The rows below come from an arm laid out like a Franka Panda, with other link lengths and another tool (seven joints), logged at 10 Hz.
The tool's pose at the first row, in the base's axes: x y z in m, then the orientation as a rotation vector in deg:
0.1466 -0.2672 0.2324 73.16 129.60 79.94
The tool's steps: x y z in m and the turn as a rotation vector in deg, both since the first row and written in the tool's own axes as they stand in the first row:
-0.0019 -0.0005 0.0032 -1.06 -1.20 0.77
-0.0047 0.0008 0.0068 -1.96 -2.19 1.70
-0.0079 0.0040 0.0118 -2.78 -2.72 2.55
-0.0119 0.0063 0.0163 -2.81 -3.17 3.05
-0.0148 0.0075 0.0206 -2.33 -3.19 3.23
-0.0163 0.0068 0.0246 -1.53 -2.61 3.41
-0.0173 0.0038 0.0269 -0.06 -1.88 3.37
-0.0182 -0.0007 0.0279 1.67 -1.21 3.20
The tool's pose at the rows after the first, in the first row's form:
0.1492 -0.2667 0.2298 74.33 127.53 80.06
0.1537 -0.2662 0.2282 75.64 125.68 80.27
0.1602 -0.2649 0.2272 76.68 124.23 80.80
0.1665 -0.2646 0.2256 77.48 123.73 80.55
0.1713 -0.2638 0.2235 77.88 124.13 80.14
0.1740 -0.2625 0.2204 78.15 125.22 80.01
0.1742 -0.2623 0.2165 78.28 127.15 79.30
0.1727 -0.2632 0.2121 78.34 129.34 78.21

